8 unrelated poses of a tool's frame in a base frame.
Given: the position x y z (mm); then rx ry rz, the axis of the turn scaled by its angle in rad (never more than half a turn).
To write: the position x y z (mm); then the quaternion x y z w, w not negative. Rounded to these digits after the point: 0 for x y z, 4 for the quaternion.
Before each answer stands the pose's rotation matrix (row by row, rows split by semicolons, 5 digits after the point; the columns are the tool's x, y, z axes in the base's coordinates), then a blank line. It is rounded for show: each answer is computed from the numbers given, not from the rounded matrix.
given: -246, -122, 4, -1.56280, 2.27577, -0.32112
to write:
-0.32326 -0.85001 0.41591; -0.93191 0.36233 0.01621; -0.16448 -0.38235 -0.90926

-246, -122, 4, -0.5531, 0.8054, -0.1136, 0.1801
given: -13, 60, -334, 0.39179, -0.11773, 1.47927
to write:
0.09881 -0.98207 0.16052; 0.94432 0.04166 -0.32638; 0.31384 0.18384 0.93151

-13, 60, -334, 0.1772, -0.0533, 0.6691, 0.7197
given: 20, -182, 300, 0.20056, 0.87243, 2.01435
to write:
-0.57880 -0.67917 0.45135; 0.79383 -0.34260 0.50245; -0.18662 0.64911 0.73745

20, -182, 300, 0.0812, 0.3531, 0.8153, 0.4517
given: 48, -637, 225, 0.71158, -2.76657, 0.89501
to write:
-0.87667 -0.48106 0.00504; -0.39286 0.70981 -0.58466; 0.27769 -0.51454 -0.81126

48, -637, 225, 0.2371, -0.9216, 0.2982, 0.0740
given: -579, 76, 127, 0.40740, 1.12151, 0.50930
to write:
0.34202 -0.17983 0.92232; 0.57614 0.81553 -0.05464; -0.74235 0.55007 0.38253

-579, 76, 127, 0.1897, 0.5222, 0.2372, 0.7969
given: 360, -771, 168, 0.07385, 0.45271, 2.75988
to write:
-0.94011 -0.32426 0.10510; 0.34085 -0.89063 0.30100; -0.00400 0.31880 0.94781

360, -771, 168, 0.0260, 0.1594, 0.9719, 0.1711
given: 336, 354, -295, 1.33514, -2.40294, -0.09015
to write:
-0.47098 -0.80367 -0.36372; -0.82866 0.54445 -0.12997; 0.30248 0.24019 -0.92240

336, 354, -295, 0.4762, -0.8570, -0.0322, 0.1943
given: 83, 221, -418, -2.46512, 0.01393, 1.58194
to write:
0.42314 -0.12182 -0.89784; 0.10599 -0.97746 0.18258; -0.89984 -0.17242 -0.40069

83, 221, -418, -0.8369, 0.0047, 0.5370, 0.1061
